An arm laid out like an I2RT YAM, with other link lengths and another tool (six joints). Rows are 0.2 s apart.
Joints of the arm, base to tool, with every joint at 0 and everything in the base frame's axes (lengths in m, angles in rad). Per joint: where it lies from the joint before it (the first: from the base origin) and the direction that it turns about. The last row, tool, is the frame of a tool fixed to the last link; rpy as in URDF.
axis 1: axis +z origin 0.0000 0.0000 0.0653
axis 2: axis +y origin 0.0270 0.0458 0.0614
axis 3: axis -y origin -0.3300 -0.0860 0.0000
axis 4: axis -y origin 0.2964 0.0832 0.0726
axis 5: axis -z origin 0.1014 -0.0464 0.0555
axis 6: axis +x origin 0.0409 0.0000 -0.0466
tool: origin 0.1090 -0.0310 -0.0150 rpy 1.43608 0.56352 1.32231
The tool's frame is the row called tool.
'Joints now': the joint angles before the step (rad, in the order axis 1, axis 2, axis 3, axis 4, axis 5, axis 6). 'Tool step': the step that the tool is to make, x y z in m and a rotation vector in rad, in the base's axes. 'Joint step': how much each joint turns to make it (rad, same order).
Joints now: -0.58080 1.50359 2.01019 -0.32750 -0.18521 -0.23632
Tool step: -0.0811 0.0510 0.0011 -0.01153 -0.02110 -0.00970
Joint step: -0.00148 -0.25765 -0.20438 -0.02924 0.00844 0.00037
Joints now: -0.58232 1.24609 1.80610 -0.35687 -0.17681 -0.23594
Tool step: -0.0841 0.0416 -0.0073 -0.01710 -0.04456 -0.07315
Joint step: -0.00140 -0.24227 -0.16500 -0.03151 0.07222 -0.00614
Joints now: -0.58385 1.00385 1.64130 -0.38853 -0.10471 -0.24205
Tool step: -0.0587 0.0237 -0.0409 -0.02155 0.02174 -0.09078
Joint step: 0.00005 -0.21418 -0.19205 -0.03167 0.08091 -0.05112
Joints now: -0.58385 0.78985 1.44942 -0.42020 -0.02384 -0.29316
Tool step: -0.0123 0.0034 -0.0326 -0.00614 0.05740 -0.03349
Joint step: -0.00023 -0.08007 -0.09837 -0.02671 0.02457 -0.04306
